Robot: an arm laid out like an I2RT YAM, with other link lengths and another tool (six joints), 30 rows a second.
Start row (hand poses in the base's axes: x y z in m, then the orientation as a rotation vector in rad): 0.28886 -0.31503 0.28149 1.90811 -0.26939 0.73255
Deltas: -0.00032 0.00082 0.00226 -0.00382 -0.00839 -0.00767; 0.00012 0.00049 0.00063 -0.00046 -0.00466 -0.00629; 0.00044 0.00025 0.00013 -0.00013 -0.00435 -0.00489; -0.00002 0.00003 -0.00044 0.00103 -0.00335 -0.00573; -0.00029 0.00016 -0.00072 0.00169 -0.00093 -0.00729; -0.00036 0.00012 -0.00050 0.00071 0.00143 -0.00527; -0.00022 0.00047 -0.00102 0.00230 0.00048 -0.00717; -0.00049 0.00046 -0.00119 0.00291 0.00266 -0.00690; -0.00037 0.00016 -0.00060 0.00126 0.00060 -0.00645; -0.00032 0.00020 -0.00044 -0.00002 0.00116 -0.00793; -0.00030 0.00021 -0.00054 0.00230 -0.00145 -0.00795; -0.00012 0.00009 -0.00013 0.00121 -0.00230 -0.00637; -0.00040 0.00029 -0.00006 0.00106 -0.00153 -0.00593
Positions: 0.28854 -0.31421 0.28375 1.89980 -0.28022 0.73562; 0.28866 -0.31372 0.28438 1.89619 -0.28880 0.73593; 0.28910 -0.31347 0.28451 1.89335 -0.29602 0.73686; 0.28908 -0.31344 0.28407 1.89168 -0.30387 0.73623; 0.28879 -0.31328 0.28335 1.89095 -0.31191 0.73219; 0.28843 -0.31316 0.28285 1.89058 -0.31618 0.72725; 0.28821 -0.31269 0.28183 1.89087 -0.32346 0.72190; 0.28772 -0.31223 0.28064 1.89246 -0.32937 0.71459; 0.28735 -0.31207 0.28004 1.89198 -0.33548 0.70964; 0.28703 -0.31187 0.27960 1.89001 -0.34206 0.70322; 0.28673 -0.31166 0.27906 1.88944 -0.35126 0.69918; 0.28661 -0.31157 0.27893 1.88803 -0.35909 0.69707; 0.28621 -0.31128 0.27887 1.88682 -0.36596 0.69452
